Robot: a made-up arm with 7 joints.
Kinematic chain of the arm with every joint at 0, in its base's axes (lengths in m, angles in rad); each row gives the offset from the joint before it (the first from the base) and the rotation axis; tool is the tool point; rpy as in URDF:
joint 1: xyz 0 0 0 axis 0.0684 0.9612 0.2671
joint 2: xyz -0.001 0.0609 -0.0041 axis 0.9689 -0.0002 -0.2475
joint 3: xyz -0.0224 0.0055 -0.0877 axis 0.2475 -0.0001 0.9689
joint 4: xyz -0.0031 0 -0.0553 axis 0.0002 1 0
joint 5: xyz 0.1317 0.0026 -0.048 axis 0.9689 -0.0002 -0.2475
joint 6: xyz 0.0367 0 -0.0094 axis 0.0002 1 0
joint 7: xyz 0.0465 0 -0.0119 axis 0.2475 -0.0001 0.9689
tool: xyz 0 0 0 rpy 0 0.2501 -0.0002
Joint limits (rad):
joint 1: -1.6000..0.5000
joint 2: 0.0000..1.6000
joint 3: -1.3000..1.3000
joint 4: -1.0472..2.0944
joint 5: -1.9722..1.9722
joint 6: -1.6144..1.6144
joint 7: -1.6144..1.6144
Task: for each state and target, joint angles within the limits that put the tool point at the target. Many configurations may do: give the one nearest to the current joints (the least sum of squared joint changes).
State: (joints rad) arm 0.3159 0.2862 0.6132 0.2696 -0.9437 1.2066 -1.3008
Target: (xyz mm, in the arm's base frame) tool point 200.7 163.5 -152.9
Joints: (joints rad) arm -0.1809 0.3195 0.4581 -0.1033 -1.0305 1.1768 -1.3008
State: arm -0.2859 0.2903 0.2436 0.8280 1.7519 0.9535 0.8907
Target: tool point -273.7 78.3 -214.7
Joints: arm 0.5000 0.0000 0.4157 1.7205 1.5654 1.1950 0.8907
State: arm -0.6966 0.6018 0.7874 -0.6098 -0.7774 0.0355 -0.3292
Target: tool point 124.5 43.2 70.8
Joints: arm -0.3798 0.8340 0.2290 -1.0472 -0.7292 -0.1187 -0.3292
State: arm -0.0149 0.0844 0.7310 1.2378 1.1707 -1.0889 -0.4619
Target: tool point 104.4 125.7 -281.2
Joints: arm -0.0725 0.0016 0.6317 0.6884 1.0537 -1.4522 -0.4619
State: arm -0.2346 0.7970 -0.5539 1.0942 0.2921 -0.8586 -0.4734
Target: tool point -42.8 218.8 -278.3
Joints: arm 0.2587 0.8770 -0.6940 0.9100 0.3179 -1.1578 -0.4734
